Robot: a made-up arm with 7 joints. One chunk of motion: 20 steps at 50 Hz.
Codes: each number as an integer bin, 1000 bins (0 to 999) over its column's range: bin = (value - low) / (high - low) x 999, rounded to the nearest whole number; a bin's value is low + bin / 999 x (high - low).
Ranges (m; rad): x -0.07..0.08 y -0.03..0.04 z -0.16..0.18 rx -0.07..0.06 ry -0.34..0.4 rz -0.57..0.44
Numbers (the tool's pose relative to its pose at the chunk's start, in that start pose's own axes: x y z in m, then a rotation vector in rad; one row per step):
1: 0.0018 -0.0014 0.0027 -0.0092 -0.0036 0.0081
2: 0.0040 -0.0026 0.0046 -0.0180 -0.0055 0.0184
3: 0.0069 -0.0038 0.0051 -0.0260 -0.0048 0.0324
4: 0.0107 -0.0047 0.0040 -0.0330 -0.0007 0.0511
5: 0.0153 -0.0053 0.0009 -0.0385 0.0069 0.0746
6: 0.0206 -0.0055 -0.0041 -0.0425 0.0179 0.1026
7: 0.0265 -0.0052 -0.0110 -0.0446 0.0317 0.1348
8: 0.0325 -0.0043 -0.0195 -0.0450 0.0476 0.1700
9: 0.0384 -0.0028 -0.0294 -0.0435 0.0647 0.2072
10: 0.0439 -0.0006 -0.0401 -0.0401 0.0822 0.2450
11: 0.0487 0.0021 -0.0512 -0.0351 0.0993 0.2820
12: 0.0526 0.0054 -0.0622 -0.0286 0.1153 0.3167
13: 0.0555 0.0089 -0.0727 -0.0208 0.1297 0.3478
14: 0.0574 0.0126 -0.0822 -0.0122 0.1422 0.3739
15: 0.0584 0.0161 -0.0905 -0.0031 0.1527 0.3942
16: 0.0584 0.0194 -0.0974 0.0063 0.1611 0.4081
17: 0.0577 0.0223 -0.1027 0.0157 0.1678 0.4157
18: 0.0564 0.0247 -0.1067 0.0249 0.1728 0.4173
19: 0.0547 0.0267 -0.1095 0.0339 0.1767 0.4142
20: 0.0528 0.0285 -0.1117 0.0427 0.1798 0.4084
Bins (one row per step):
1: 478 408 478 467 454 572
2: 493 391 484 400 452 582
3: 512 374 485 338 453 596
4: 537 361 482 284 458 614
5: 568 353 473 242 468 638
6: 603 350 458 211 483 665
7: 643 354 438 195 502 697
8: 683 367 413 192 523 732
9: 722 388 384 204 546 769
10: 759 420 352 230 570 806
11: 791 458 320 268 593 843
12: 817 505 287 318 615 877
13: 836 555 257 378 634 908
14: 848 608 229 444 651 934
15: 855 658 204 514 665 954
16: 855 705 184 586 676 967
17: 850 746 168 659 686 975
18: 842 781 157 729 692 977
19: 831 809 148 798 698 973
20: 818 835 142 866 702 968

